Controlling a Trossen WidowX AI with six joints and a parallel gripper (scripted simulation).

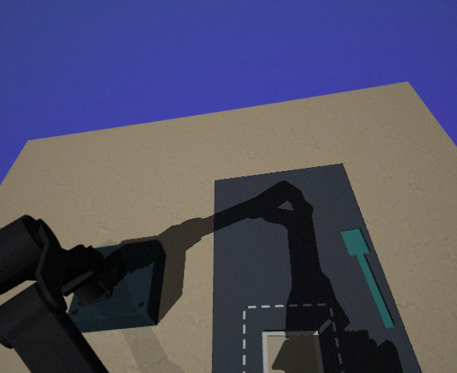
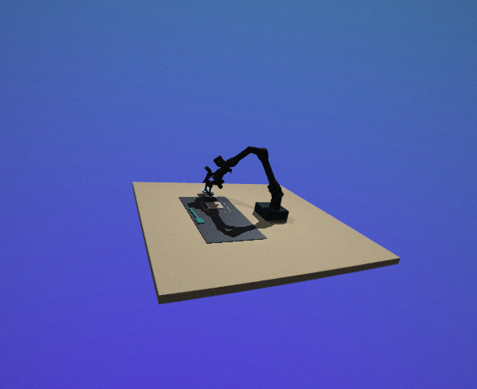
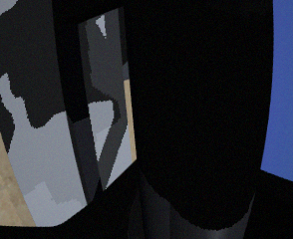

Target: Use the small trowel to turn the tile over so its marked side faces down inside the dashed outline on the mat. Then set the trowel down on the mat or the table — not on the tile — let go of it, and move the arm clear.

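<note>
The teal trowel lies 21 cm ahead of my gripper tip, 35 cm to the left of it and 8 cm below it. Also, from my gripper tip: tile (2 cm ahead, 20 cm to the left, 8 cm below); then dark mat (7 cm ahead, 35 cm to the left, 10 cm below).
</note>
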